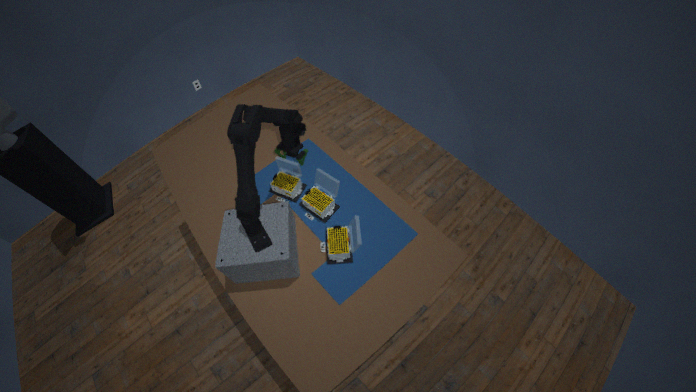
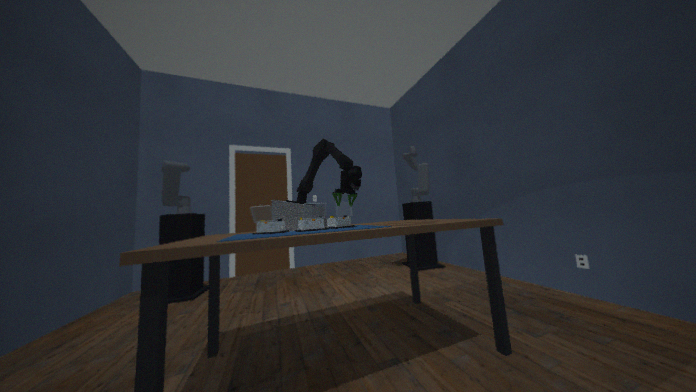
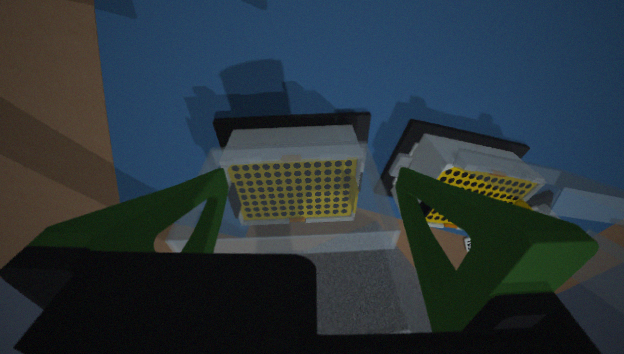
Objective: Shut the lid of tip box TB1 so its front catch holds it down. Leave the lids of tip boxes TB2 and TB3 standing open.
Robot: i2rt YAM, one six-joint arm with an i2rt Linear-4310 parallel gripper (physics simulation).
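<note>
Three tip boxes with yellow racks stand on the blue mat with clear lids open. The end box is nearest my gripper; its lid stands up. The middle box has its lid up. The far-end box has its lid up. Labels are too small to read. My gripper is open and empty, at the end box's lid on its hinge side, fingers pointing down. Contact with the lid cannot be told.
The grey base block stands on the boxes' front side. The blue mat lies on the brown table. The middle box stands close beside the end box.
</note>
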